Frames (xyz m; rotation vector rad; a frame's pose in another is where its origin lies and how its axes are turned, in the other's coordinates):
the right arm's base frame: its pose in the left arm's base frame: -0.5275 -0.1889 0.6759 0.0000 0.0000 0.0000
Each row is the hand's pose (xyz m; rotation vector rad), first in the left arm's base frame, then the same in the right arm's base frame.
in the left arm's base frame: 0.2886 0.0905 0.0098 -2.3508 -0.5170 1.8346
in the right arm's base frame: 0.8161 0.2794 -0.6661 -2.3508 -0.5170 1.8346
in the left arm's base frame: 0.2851 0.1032 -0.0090 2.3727 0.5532 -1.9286
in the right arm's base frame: 0.8126 0.2921 -0.6849 2.3727 0.5532 -1.9286
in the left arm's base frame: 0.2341 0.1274 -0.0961 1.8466 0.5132 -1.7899
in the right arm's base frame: 0.7616 0.3163 -0.7720 1.8466 0.5132 -1.7899
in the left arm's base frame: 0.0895 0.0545 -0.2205 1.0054 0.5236 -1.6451
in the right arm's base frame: 0.6170 0.2434 -0.8964 1.0054 0.5236 -1.6451
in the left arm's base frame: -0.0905 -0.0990 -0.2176 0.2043 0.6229 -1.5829
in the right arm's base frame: 0.4370 0.0899 -0.8935 0.2043 0.6229 -1.5829
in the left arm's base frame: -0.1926 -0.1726 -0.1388 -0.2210 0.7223 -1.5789
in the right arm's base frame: 0.3349 0.0163 -0.8147 -0.2210 0.7223 -1.5789
